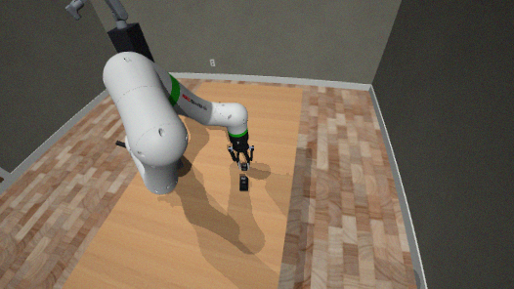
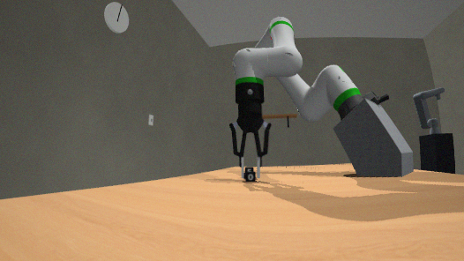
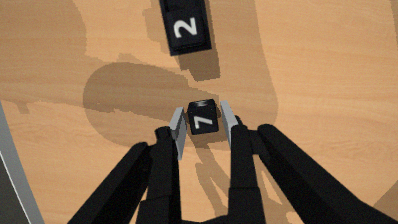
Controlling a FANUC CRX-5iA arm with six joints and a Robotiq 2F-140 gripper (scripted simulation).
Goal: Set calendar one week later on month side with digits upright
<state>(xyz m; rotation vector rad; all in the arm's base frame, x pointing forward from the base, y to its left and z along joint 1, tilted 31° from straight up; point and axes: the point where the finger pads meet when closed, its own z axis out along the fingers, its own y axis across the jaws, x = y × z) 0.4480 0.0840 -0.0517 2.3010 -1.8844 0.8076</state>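
Now: hand 30 mm above the black cube. The rest, counted from my hand: black calendar cube: 90 mm to the right, 20 mm below, 10 mm ahead; then black tray: 110 mm to the right, 30 mm below, 10 mm ahead.
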